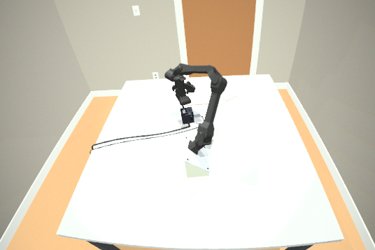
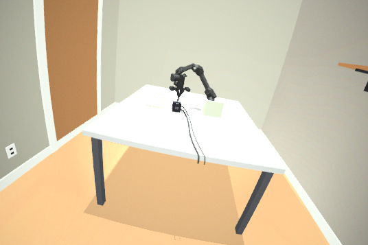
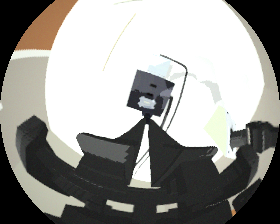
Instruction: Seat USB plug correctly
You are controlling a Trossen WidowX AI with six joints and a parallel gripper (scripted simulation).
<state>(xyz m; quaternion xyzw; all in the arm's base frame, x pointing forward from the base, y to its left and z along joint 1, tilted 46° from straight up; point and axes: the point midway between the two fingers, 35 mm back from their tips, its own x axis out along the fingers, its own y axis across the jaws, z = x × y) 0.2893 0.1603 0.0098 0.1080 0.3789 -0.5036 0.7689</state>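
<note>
My gripper tip is now 2 cm above the dark USB plug.
</note>
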